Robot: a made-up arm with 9 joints. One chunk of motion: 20 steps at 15 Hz.
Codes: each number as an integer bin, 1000 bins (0 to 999) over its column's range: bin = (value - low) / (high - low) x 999, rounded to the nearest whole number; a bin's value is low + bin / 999 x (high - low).
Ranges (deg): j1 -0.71..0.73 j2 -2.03..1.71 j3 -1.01..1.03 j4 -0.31..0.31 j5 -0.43..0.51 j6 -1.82..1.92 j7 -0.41..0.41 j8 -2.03..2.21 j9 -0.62..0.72
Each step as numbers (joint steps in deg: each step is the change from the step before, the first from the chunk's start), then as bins.
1 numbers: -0.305 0.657 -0.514 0.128 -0.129 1.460 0.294 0.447 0.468
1 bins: 281 718 243 706 320 876 858 584 811
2 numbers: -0.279 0.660 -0.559 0.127 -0.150 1.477 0.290 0.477 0.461
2 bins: 299 719 221 704 298 881 853 591 806
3 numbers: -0.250 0.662 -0.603 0.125 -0.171 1.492 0.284 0.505 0.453
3 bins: 319 719 199 701 275 885 845 597 800
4 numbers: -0.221 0.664 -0.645 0.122 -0.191 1.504 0.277 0.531 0.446
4 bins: 339 720 179 696 254 888 837 603 795
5 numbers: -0.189 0.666 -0.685 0.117 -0.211 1.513 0.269 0.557 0.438
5 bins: 361 720 159 688 233 890 827 610 789
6 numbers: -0.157 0.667 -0.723 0.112 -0.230 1.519 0.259 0.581 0.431
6 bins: 384 720 141 680 213 892 815 615 784
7 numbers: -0.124 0.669 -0.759 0.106 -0.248 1.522 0.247 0.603 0.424
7 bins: 407 721 123 670 193 893 800 620 778
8 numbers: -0.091 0.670 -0.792 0.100 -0.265 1.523 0.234 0.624 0.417
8 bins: 429 721 107 661 175 893 785 625 773
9 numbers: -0.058 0.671 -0.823 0.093 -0.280 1.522 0.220 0.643 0.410
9 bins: 452 721 92 649 159 893 768 630 768
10 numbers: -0.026 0.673 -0.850 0.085 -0.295 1.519 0.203 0.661 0.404
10 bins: 475 722 78 636 143 892 747 634 763
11 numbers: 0.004 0.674 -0.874 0.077 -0.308 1.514 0.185 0.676 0.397
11 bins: 495 722 67 624 130 891 725 638 758
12 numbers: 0.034 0.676 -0.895 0.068 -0.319 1.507 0.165 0.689 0.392
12 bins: 516 723 56 609 118 889 701 641 754
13 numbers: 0.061 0.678 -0.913 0.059 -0.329 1.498 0.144 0.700 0.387
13 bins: 535 723 48 595 107 886 675 643 751
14 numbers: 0.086 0.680 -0.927 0.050 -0.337 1.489 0.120 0.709 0.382
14 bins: 552 724 41 580 99 884 646 645 747
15 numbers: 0.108 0.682 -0.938 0.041 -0.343 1.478 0.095 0.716 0.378
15 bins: 567 724 35 566 92 881 615 647 744
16 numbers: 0.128 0.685 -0.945 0.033 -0.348 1.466 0.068 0.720 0.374
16 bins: 581 725 32 553 87 878 582 648 741
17 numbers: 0.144 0.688 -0.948 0.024 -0.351 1.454 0.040 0.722 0.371
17 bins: 592 726 30 538 84 875 548 648 739
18 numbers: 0.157 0.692 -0.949 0.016 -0.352 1.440 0.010 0.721 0.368
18 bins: 601 727 30 525 83 871 512 648 737
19 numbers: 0.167 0.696 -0.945 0.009 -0.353 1.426 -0.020 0.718 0.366
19 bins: 608 728 32 514 82 867 475 647 735
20 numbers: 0.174 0.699 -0.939 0.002 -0.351 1.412 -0.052 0.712 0.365
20 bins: 613 729 35 503 84 863 436 646 734
